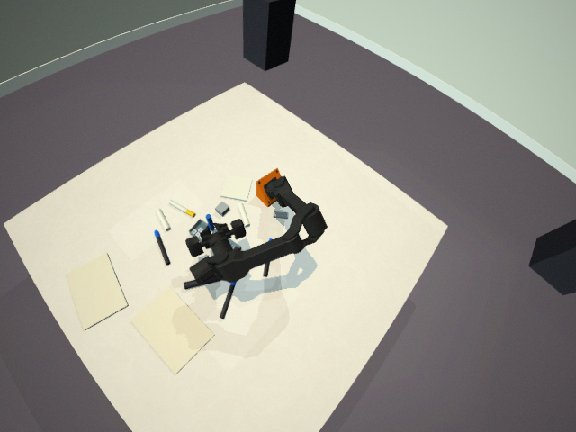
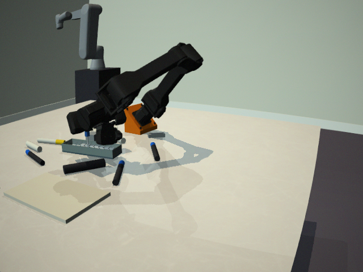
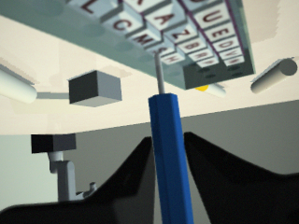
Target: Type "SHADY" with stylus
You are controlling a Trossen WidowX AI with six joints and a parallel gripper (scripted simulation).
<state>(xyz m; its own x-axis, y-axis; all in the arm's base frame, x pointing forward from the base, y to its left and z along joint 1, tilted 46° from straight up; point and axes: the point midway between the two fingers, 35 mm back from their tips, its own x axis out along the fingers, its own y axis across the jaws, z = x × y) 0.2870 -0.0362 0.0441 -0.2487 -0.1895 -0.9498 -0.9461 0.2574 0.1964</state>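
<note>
The grey cube is 90 mm behind my gripper tip, 60 mm to the right of it and 60 mm below it. Round my gripper tip: blue stylus (10 mm below); grey stylus tip (50 mm below); yellow-tipped white pen (150 mm to the right, 60 mm below, 20 mm ahead).
</note>
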